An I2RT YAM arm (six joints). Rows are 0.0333 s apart.
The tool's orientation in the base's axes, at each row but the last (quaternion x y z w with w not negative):
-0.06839, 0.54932, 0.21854, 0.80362
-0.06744, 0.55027, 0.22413, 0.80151
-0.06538, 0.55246, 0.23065, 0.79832
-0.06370, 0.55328, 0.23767, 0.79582
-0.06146, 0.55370, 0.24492, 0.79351
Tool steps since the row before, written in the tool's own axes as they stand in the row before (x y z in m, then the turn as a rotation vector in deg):
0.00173, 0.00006, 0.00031, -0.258, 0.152, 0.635
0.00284, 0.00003, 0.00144, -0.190, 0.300, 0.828
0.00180, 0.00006, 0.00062, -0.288, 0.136, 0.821
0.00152, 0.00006, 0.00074, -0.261, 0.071, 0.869
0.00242, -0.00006, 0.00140, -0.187, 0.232, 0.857
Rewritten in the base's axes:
0.00076, 0.00064, -0.00145, 0.399, 0.287, 0.501
0.00205, 0.00135, -0.00203, 0.519, 0.507, 0.534
0.00101, 0.00081, -0.00140, 0.558, 0.330, 0.596
0.00102, 0.00079, -0.00109, 0.635, 0.299, 0.579
0.00186, 0.00124, -0.00168, 0.571, 0.458, 0.535

